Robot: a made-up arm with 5 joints.
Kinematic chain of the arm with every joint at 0, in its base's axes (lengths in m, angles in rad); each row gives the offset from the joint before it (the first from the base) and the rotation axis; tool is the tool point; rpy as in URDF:
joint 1: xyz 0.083 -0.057 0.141 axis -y
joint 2: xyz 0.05 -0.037 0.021 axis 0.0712 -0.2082 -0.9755
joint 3: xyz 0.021 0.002 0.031 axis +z
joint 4: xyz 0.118 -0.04 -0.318 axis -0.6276 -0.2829 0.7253
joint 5: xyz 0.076 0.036 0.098 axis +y
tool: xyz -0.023 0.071 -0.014 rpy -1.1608 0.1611 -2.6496
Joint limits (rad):
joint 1: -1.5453..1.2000
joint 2: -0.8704..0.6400
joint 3: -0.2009..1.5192
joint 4: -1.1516..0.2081
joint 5: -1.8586..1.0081
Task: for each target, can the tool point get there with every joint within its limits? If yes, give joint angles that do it. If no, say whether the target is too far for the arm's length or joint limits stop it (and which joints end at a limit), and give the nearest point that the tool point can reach.
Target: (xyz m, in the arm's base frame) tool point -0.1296 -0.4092 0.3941
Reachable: no: joint limits stop it (at a limit: joint 1, joint 2, joint 3, joint 4) | nearest point -0.0944 -0.0608 0.2653 | short by 0.373 m
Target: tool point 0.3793 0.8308 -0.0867
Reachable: no: too far | nearest point 0.2725 0.1842 -0.0047 | short by 0.661 m
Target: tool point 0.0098 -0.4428 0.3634
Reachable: no: joint limits stop it (at a limit: joint 1, joint 2, joint 3, joint 5) | nearest point 0.2809 -0.3163 0.2817 | short by 0.310 m
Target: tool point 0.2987 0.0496 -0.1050
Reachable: yes | joints -0.3444 0.5211 1.2016 -0.5877 -1.3506
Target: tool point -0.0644 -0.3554 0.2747
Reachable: no: joint limits stop it (at a limit: joint 1, joint 2, joint 3, joint 4) | nearest point -0.0815 -0.0619 0.2630 | short by 0.294 m
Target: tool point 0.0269 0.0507 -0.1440
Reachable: yes | joints -0.9876 -0.7506 0.0937 -0.7345 0.1056
